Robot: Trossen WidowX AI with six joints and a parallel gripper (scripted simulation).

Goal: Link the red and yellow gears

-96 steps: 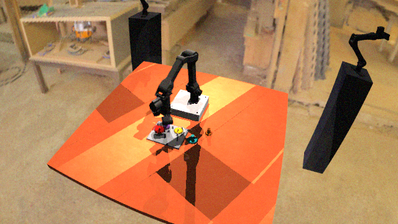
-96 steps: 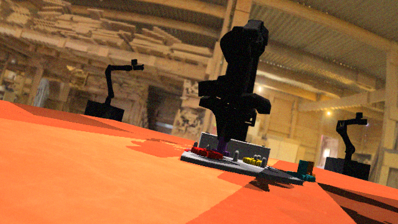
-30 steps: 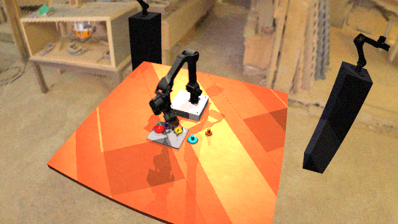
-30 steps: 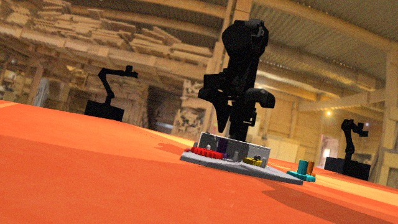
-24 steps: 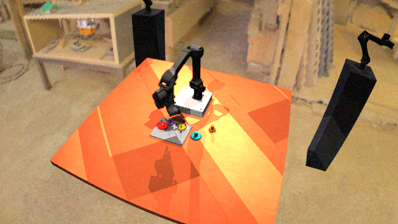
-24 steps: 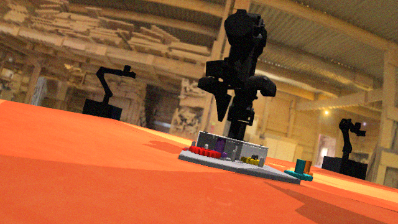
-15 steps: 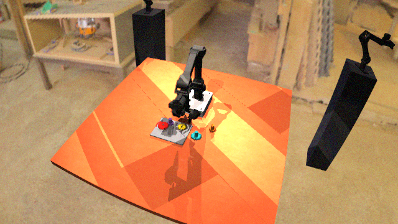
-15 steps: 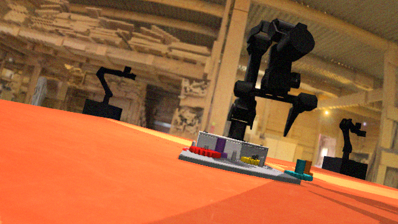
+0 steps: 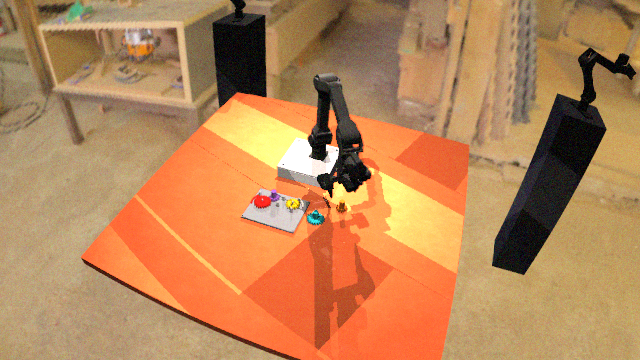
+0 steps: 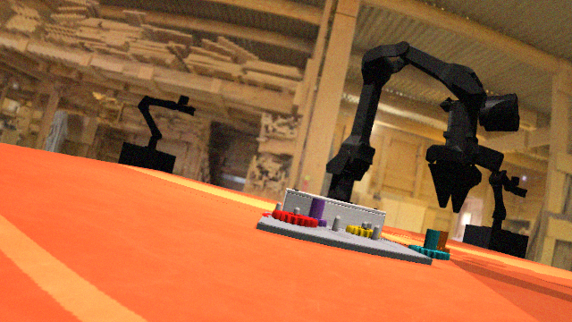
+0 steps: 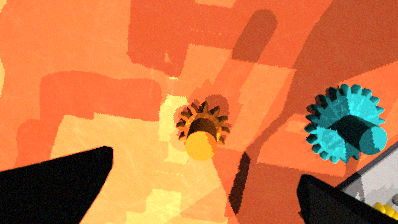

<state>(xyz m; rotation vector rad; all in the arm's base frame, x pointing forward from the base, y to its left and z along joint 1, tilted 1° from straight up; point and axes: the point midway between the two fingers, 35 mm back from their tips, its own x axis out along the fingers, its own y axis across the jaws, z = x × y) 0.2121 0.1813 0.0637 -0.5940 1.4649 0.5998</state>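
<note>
My gripper tip is now 60 mm above the orange gear and 10 mm past it. Round my gripper tip: yellow gear (170 mm to the right, 60 mm below, 60 mm ahead); grey board (220 mm to the right, 100 mm ahead, 70 mm below); cyan gear (80 mm ahead, 70 mm to the right, 60 mm below).
</note>
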